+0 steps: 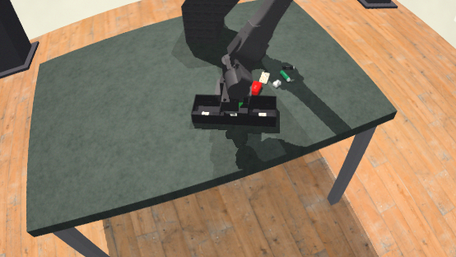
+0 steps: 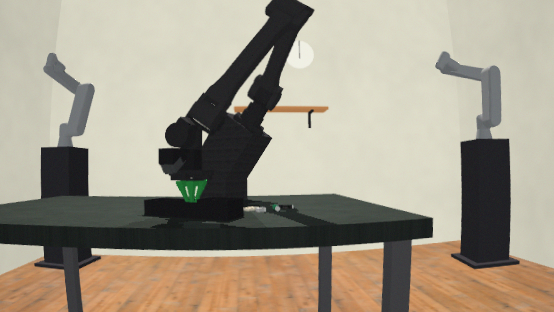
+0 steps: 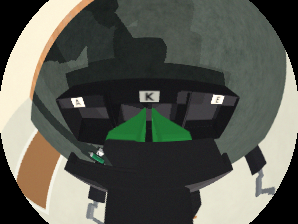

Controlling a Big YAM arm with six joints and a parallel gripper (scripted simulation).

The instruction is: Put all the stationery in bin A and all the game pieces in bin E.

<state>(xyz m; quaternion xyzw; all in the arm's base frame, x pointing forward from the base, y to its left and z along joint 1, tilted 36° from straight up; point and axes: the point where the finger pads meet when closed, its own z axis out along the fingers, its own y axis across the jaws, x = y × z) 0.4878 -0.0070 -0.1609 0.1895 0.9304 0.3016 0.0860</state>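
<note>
Now: the bin row right at my hand. Round my hand: red block 100 mm behind, 100 mm to the left, 20 mm below; then yellow block 100 mm behind, 10 mm to the left, 20 mm below; then white die 130 mm behind, 140 mm to the left, 20 mm below.
</note>
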